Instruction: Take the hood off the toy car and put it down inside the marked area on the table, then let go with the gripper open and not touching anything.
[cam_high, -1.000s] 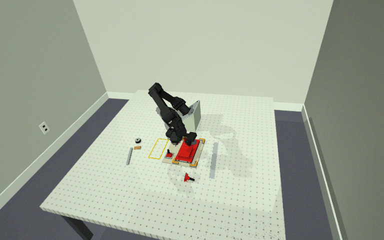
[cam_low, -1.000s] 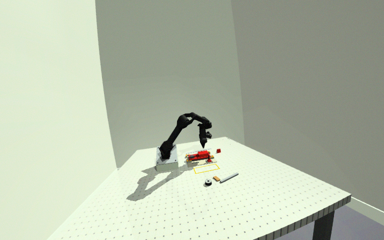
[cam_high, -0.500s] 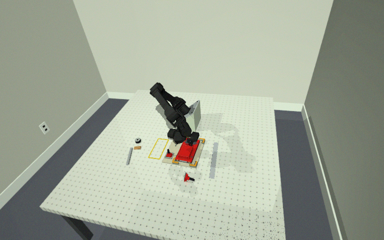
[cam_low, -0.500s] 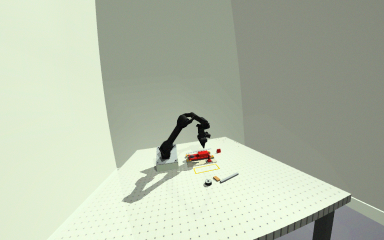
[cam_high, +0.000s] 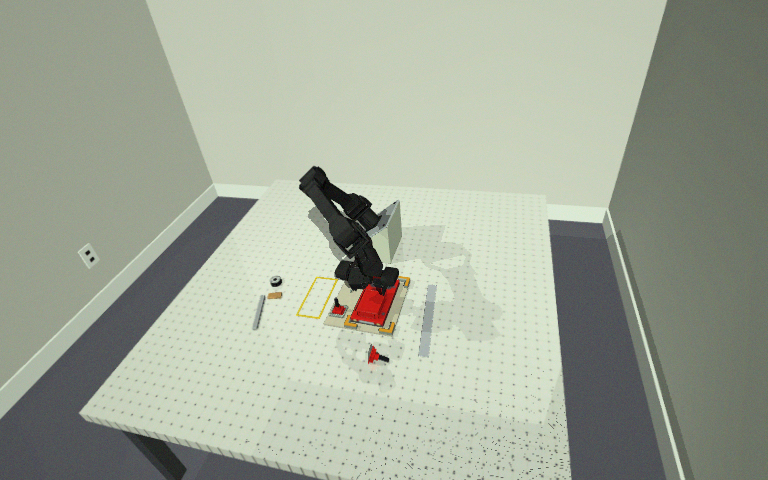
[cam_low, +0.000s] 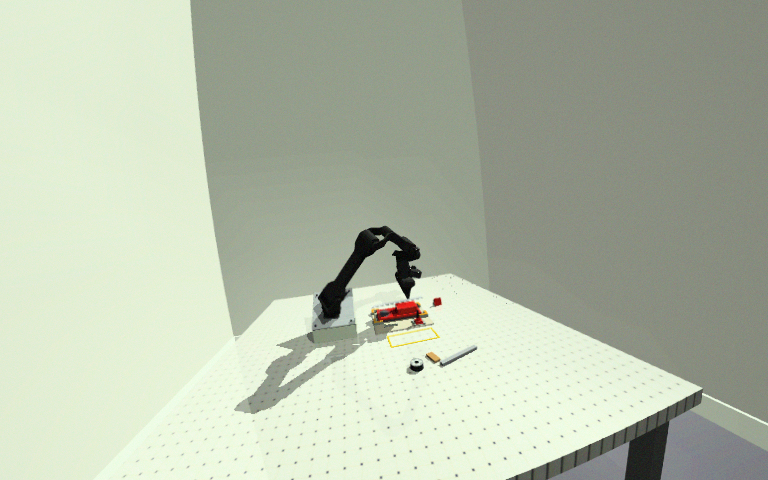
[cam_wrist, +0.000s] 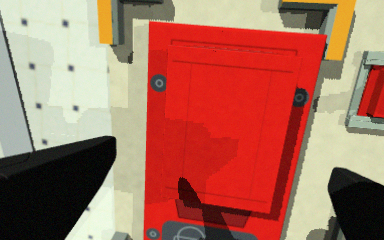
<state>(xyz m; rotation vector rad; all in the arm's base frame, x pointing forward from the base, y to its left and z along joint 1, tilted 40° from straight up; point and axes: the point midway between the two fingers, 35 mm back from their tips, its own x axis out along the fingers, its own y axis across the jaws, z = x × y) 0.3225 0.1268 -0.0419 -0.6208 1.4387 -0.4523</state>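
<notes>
Right now the red hood is 10 mm behind my gripper tip and 50 mm below it. From my gripper tip the other things lie so: black wheel (20 mm behind, 390 mm to the right, 80 mm below); tan block (40 mm ahead, 360 mm to the right, 90 mm below); grey rod (120 mm ahead, 370 mm to the right, 90 mm below).
</notes>
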